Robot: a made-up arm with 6 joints.
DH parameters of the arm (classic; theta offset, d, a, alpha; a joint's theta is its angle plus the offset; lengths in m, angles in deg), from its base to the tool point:
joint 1: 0 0.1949 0 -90
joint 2: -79.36 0 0.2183 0
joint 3: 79.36 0 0.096 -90
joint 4: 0 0.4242 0 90
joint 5: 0 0 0.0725 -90
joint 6: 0 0.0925 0 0
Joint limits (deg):
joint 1: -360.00..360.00
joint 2: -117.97..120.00
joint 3: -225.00..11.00
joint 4: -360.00..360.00
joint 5: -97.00..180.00
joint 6: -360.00..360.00
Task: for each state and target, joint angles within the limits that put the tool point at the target. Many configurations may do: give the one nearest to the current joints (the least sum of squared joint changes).
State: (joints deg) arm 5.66 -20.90 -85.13 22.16 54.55 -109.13
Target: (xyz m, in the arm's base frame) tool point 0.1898 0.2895 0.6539
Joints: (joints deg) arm 51.79 -39.77 -76.55 28.33 70.57 -109.13
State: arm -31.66 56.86 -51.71 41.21 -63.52 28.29
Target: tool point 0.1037 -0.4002 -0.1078
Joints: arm -63.81 54.88 -59.08 45.95 -60.22 28.29
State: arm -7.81 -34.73 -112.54 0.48 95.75 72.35
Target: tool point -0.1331 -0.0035 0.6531
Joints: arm -2.11 -85.16 -86.67 -4.14 136.55 72.35
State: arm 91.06 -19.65 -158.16 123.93 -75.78 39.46
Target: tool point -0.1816 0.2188 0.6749
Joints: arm 141.49 1.92 -137.22 141.24 -89.73 39.46
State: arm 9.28 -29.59 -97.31 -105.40 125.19 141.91
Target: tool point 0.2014 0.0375 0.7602
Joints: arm 42.59 -32.45 -93.97 -112.28 129.99 141.91
